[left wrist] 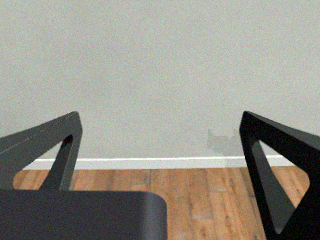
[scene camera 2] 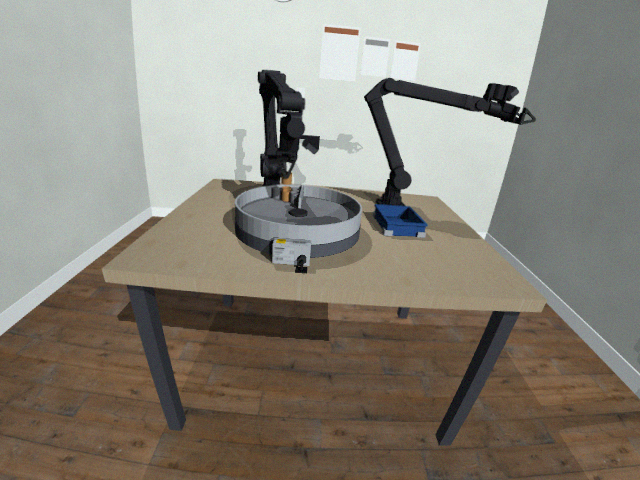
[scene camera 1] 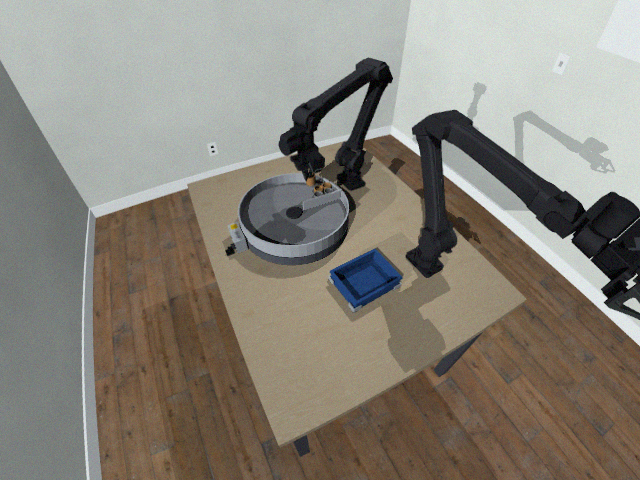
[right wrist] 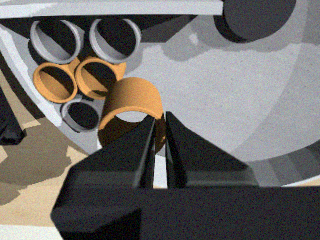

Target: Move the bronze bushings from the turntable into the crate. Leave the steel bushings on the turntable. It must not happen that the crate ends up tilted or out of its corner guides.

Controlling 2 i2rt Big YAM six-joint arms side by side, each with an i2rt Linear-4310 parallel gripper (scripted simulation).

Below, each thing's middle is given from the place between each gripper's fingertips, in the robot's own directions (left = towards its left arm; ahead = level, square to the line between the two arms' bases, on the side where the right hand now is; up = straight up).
Scene:
My right gripper is now 2 cm past the blue crate (scene camera 1: 368, 272), 42 cm to the right of it and 14 cm above it.
Right now my left hand is 56 cm to the left of the blue crate, 43 cm above it and 25 cm short of it.

